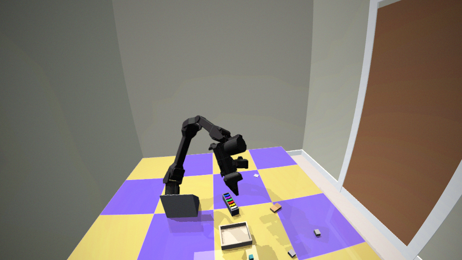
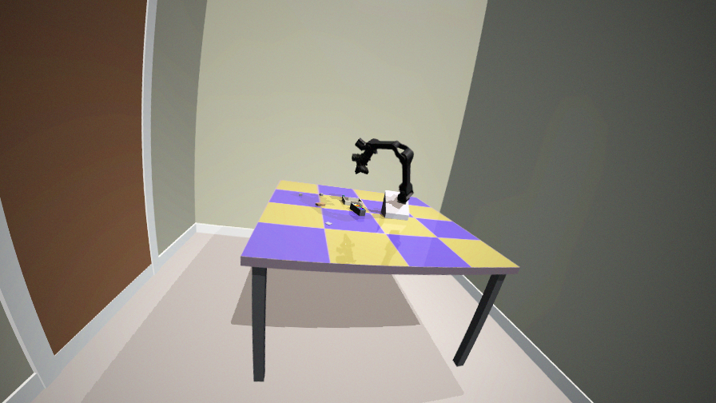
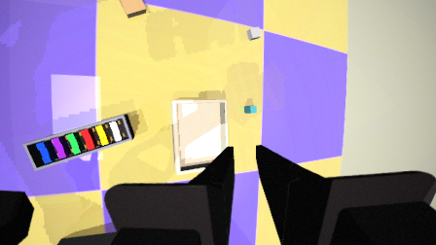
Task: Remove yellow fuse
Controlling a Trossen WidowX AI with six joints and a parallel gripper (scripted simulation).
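Now: the yellow fuse 3 cm behind my gripper tip, 13 cm to the left of it and 20 cm below it. From my gripper tip the other things lie so: tray: 2 cm behind, 3 cm to the right, 22 cm below; then red fuse: 4 cm behind, 14 cm to the left, 20 cm below; then white fuse: 2 cm behind, 11 cm to the left, 20 cm below.
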